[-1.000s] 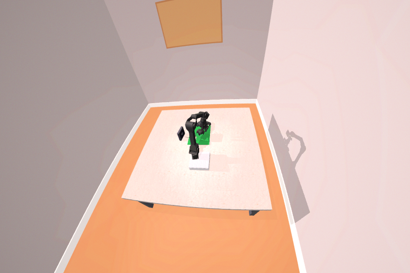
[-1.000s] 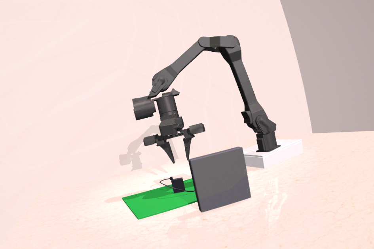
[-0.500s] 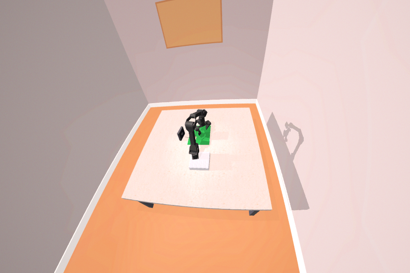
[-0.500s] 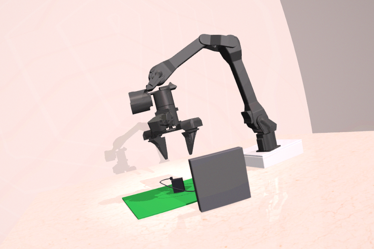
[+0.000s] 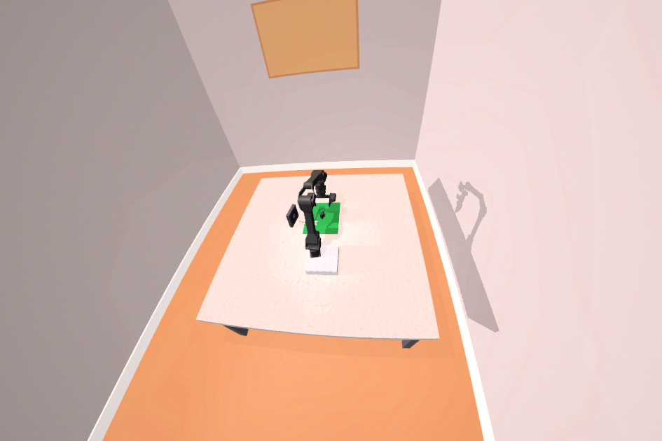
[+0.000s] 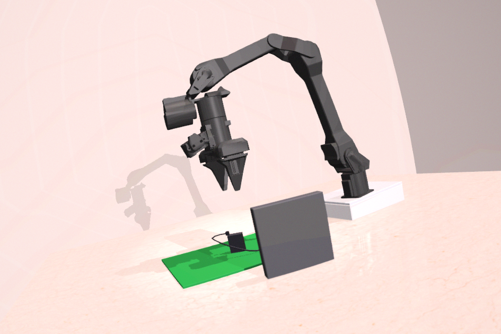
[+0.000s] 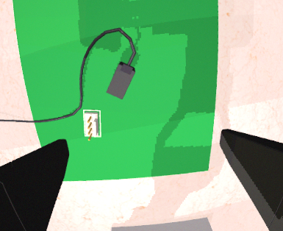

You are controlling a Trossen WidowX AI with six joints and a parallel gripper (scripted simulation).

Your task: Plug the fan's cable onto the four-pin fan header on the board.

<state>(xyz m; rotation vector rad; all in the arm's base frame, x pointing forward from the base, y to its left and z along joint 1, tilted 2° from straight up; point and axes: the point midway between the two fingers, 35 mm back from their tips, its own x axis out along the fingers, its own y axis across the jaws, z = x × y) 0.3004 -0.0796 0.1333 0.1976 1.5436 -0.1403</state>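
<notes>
Right now the dark fan plug is 2 cm ahead of my gripper tip, 1 cm to the left of it and 11 cm below it. From my gripper tip the other things lie so: white four-pin header 3 cm behind, 7 cm to the left, 13 cm below; dark square fan 2 cm ahead, 21 cm to the left, 7 cm below; green board 2 cm ahead, 2 cm to the left, 15 cm below.
</notes>
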